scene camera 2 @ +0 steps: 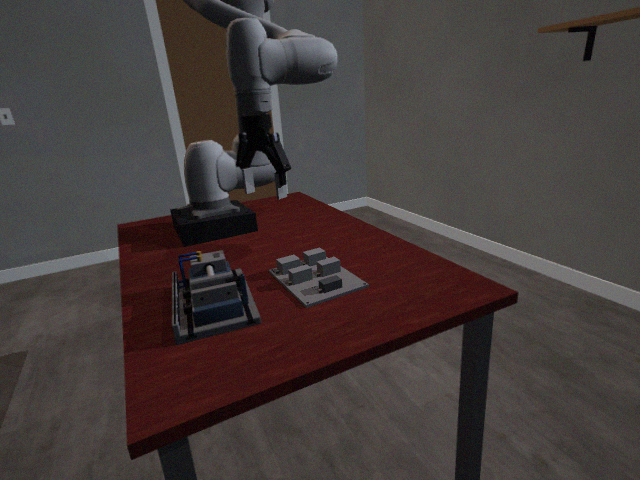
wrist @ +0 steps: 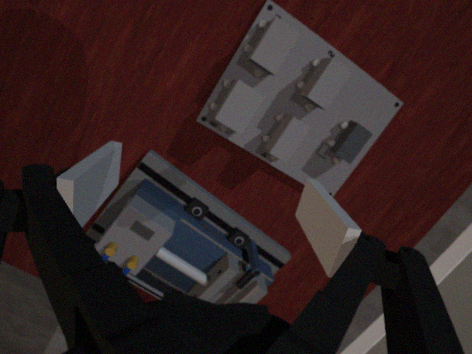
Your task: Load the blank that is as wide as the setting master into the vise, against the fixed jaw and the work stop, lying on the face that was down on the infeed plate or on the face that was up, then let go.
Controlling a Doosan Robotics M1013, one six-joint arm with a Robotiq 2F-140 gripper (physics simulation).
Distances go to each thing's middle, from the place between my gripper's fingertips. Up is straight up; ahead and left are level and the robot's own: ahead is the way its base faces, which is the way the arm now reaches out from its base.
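Grey infeed plate (scene camera 2: 303, 292): 110 mm ahead of my hand, 70 mm to the left, 230 mm below. Blue vise body (scene camera 2: 221, 311): 200 mm to the right of my hand, 200 mm below, 60 mm ahead. Dark setting master (wrist: 350, 142): 220 mm below my hand, 200 mm ahead, 70 mm to the left.
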